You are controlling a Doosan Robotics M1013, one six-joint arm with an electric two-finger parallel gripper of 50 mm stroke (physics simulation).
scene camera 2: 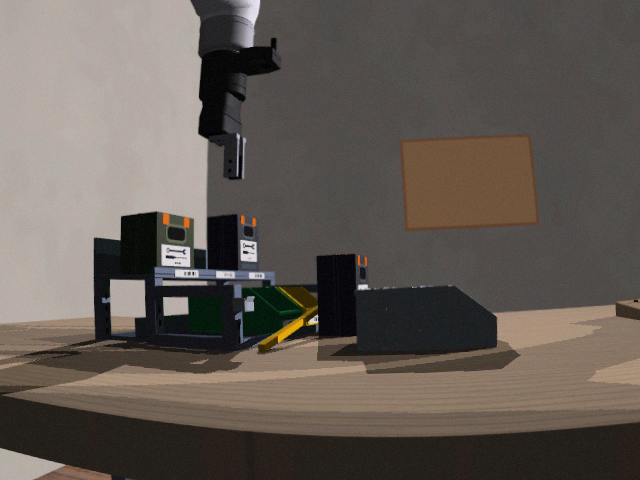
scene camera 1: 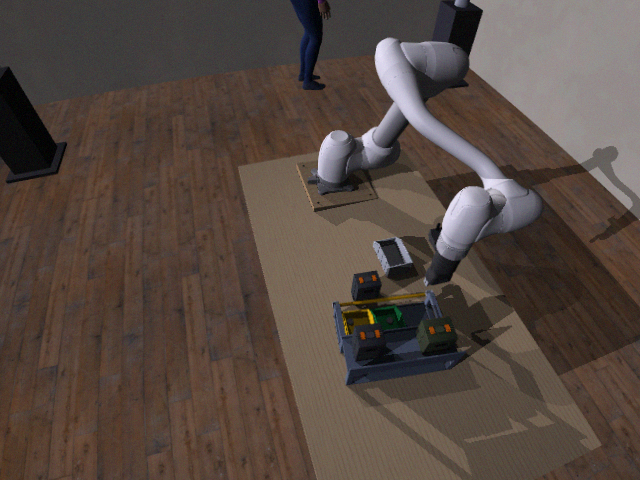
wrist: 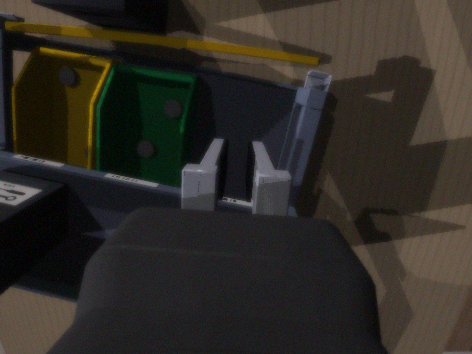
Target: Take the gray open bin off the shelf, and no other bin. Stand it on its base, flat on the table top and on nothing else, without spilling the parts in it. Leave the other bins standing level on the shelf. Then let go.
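Frame: origin at the arm's base, x ahead, y left, z up, level; millimetres.
Seen in the pictures: gripper, between the fingertips: [scene camera 2: 233,178] [scene camera 1: 428,283] [wrist: 237,159]; arm's base, origin of its link: [scene camera 1: 331,180].
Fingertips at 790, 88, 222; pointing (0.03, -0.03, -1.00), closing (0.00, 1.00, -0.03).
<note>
Offsets run from my fingertips to a thing's top centre, as dx, dy, dz. Level surfaces: height alone.
The gray open bin @(-275, +22, -169) [scene camera 1: 399,269] [scene camera 2: 426,317] stands upright on its base on the table top @(dz -244) [scene camera 2: 465,403], off the shelf and apart from it. Its inside is dark, so I cannot make out the parts. The yellow bin @(+19, -225, -163) [scene camera 1: 358,322] [wrist: 47,115] and the green bin @(+35, -118, -163) [scene camera 1: 388,319] [scene camera 2: 263,311] [wrist: 140,122] stand side by side on the lower level of the shelf [scene camera 1: 403,369] [scene camera 2: 191,339] [wrist: 245,110], with round dark parts in them. My gripper [scene camera 1: 427,282] [scene camera 2: 236,178] [wrist: 237,159] is open and empty, high above the shelf and well away from the gray bin.
A dark case @(-131, -152, -112) [scene camera 1: 366,286] [scene camera 2: 336,297] stands between the gray bin and the shelf. Another dark case @(+111, -243, -20) [scene camera 1: 368,345] [scene camera 2: 222,242] [wrist: 30,225] and an olive case @(+145, -15, -45) [scene camera 1: 436,336] [scene camera 2: 175,242] stand on the shelf's top. A yellow bar [scene camera 1: 400,298] [scene camera 2: 289,329] [wrist: 190,43] runs along the shelf's front.
</note>
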